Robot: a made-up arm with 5 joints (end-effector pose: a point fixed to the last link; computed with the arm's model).
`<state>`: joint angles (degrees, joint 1 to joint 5).
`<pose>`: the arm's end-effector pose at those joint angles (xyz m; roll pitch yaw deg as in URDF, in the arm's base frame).
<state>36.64 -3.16 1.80 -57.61 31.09</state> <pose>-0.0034 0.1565 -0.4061 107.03 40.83 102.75</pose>
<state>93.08 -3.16 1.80 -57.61 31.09</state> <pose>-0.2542 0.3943 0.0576 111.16 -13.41 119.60</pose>
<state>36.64 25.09 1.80 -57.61 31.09</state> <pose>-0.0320 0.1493 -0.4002 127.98 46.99 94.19</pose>
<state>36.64 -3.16 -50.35 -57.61 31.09</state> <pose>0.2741 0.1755 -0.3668 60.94 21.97 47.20</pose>
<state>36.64 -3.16 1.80 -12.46 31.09</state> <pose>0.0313 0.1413 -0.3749 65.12 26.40 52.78</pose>
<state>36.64 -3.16 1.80 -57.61 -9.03</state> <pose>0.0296 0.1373 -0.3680 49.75 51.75 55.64</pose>
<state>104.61 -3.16 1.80 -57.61 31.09</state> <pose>-0.2827 0.3805 0.1763 109.99 -24.49 122.96</pose>
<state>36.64 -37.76 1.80 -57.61 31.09</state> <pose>0.0245 0.1800 -0.4018 82.01 36.85 115.40</pose>
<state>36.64 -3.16 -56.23 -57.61 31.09</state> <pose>0.3012 0.1684 -0.3497 57.89 17.99 42.91</pose>
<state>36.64 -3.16 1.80 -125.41 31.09</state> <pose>-0.0724 0.1405 -0.3990 156.38 6.84 165.42</pose>
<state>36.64 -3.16 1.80 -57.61 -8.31</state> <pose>0.0293 0.1376 -0.3689 50.90 51.86 56.61</pose>
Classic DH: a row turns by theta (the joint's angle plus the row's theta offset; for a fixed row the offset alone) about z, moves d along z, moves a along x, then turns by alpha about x. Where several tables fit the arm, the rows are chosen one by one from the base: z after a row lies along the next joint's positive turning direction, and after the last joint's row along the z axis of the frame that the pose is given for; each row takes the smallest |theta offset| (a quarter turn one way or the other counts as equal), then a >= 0, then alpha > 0; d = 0 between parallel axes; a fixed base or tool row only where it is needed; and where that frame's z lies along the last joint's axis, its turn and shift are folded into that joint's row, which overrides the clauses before.
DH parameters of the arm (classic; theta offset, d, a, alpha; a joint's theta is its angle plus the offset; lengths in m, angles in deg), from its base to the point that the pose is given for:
base (fixed): -64.43 0.1363 0.1431 -75.07
joint 1: 0 0.0953 0.0328 -104.93
joint 2: -64.43 0.3099 0.037 90
joint 3: -78.32 0 -0.2767 180
joint 4: 49.16 0.0112 -0.0054 137.51
joint 5: -60.51 -0.022 -0.0587 -65.73
tool (fixed): -143.99 0.0573 0 0

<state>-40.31 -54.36 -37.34 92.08 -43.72</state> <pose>0.3909 -0.4278 -0.2979 -171.96 -32.54 -142.11</pose>
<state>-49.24 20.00 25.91 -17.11 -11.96</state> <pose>0.1764 -0.4801 -0.1760 -33.24 -8.09 -44.44</pose>
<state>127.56 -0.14 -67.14 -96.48 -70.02</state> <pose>0.0250 0.3491 0.3275 73.74 18.46 30.88</pose>
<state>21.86 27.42 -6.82 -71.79 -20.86</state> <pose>0.1086 -0.0061 -0.4209 4.53 64.85 -11.31</pose>
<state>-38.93 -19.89 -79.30 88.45 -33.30</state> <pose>0.5263 -0.3702 -0.1386 -159.52 11.94 -151.97</pose>
